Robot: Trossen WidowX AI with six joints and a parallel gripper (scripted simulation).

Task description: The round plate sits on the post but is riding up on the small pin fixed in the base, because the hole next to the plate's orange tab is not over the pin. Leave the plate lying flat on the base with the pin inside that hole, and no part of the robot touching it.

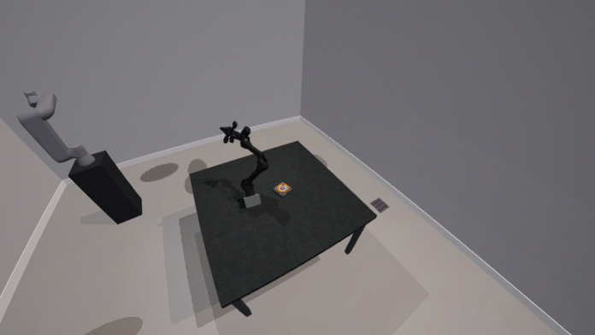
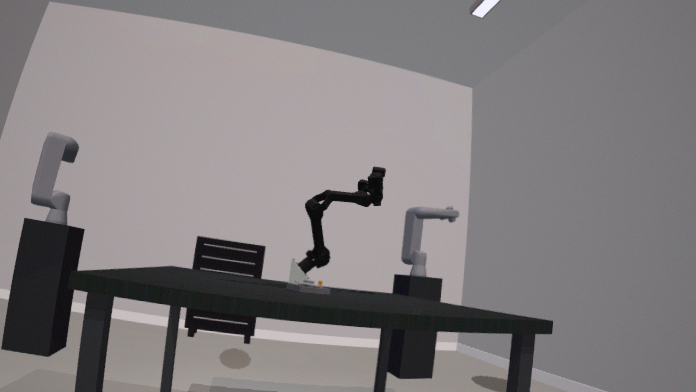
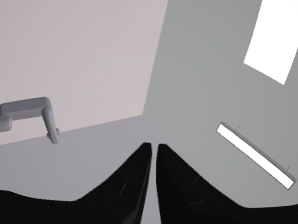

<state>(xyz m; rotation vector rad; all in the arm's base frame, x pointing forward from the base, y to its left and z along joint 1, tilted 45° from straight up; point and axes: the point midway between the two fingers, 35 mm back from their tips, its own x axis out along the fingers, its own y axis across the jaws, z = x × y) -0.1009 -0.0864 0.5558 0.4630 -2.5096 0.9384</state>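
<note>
The base lies 340 mm ahead of my gripper tip, 350 mm to the right of it and 550 mm below it.
</note>
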